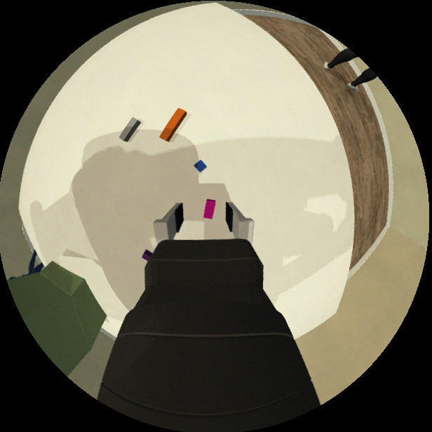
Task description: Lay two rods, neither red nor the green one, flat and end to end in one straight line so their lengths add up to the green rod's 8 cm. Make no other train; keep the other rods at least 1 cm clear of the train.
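My gripper (pixel 204 211) is open and hangs above the mat. A short magenta rod (pixel 209 209) lies on the mat below, seen between the two fingers and not held. A small blue block-like rod (pixel 200 166) lies a little beyond it, apart from it. An orange rod (pixel 173 124) lies slantwise farther up and left. A shorter grey rod (pixel 130 129) lies left of the orange one, roughly parallel and apart. One end of a dark purple rod (pixel 147 255) shows at the left of the gripper body, which hides the rest. The green and red rods do not show.
The cream mat (pixel 270 80) lies on a wooden table (pixel 367 165), whose bare wood shows at the right. Dark legs of a figure (pixel 342 57) stand at the upper right edge. A large dark green object (pixel 55 320) is at the lower left. Arm shadows cross the mat.
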